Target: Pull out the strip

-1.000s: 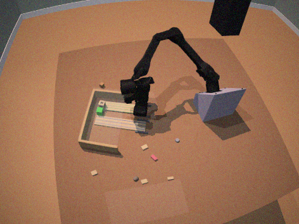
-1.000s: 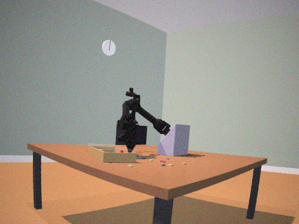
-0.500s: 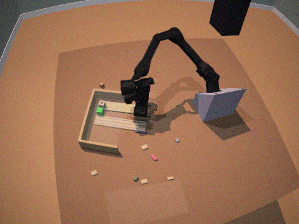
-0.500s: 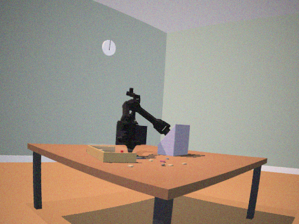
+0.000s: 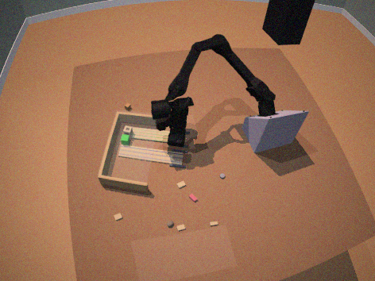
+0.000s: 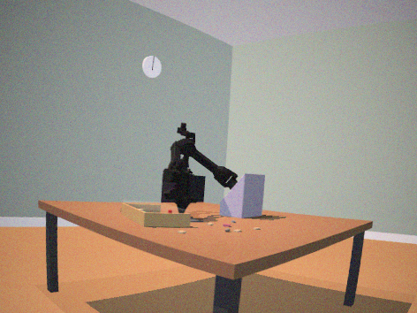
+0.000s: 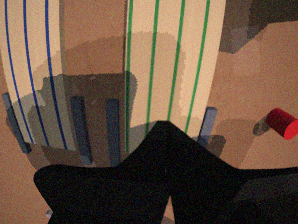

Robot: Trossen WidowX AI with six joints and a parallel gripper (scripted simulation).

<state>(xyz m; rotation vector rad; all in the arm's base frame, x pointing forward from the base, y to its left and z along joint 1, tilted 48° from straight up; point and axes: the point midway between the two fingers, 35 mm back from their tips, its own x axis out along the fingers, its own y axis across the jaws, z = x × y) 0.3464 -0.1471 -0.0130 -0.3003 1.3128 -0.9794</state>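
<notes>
Now: the labelled cube 190 mm ahead of my gripper tip, 80 mm to the right of it and 20 mm above it. Round my gripper tip: pink block 270 mm to the left, 30 mm ahead; then red cylinder 100 mm to the right, 30 mm behind, 10 mm above.
</notes>
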